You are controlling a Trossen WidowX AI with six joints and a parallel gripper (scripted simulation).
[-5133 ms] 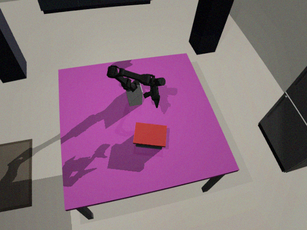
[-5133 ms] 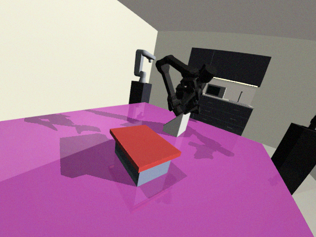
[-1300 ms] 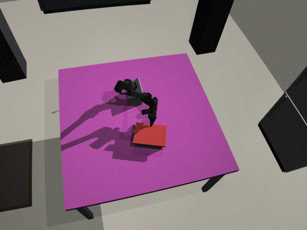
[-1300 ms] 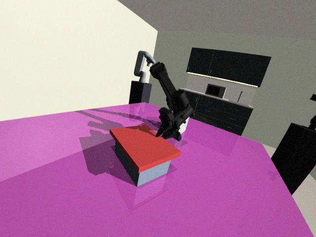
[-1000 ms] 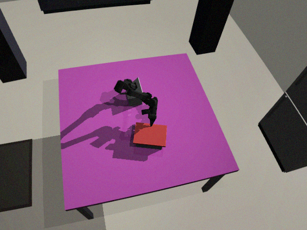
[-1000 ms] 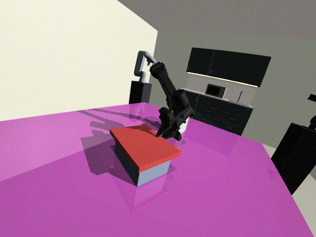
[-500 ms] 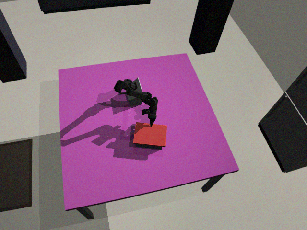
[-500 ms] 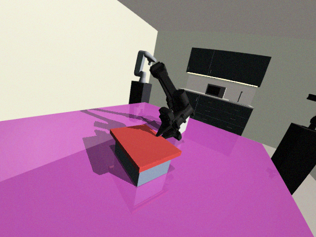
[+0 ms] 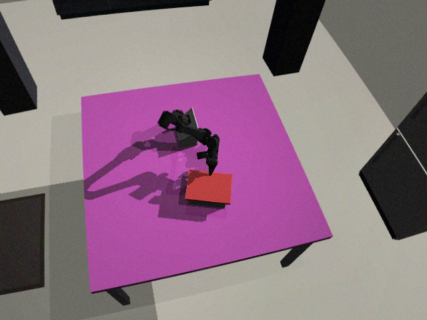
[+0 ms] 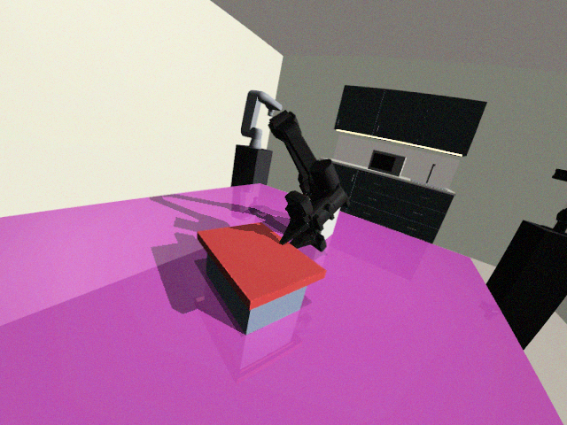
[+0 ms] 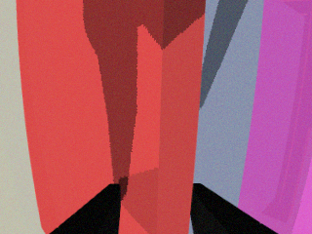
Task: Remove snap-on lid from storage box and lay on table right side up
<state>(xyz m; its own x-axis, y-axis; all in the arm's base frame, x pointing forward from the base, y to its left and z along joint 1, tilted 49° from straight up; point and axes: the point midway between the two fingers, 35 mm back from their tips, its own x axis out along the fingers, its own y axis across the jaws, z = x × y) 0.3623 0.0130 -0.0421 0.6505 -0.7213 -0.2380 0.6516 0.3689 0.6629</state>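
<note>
Right now my gripper tip is 70 mm short of the red lid and 30 mm to the left of it. From my gripper tip the other things lie so: grey-blue storage box (70 mm ahead, 30 mm to the right, 50 mm below).
</note>
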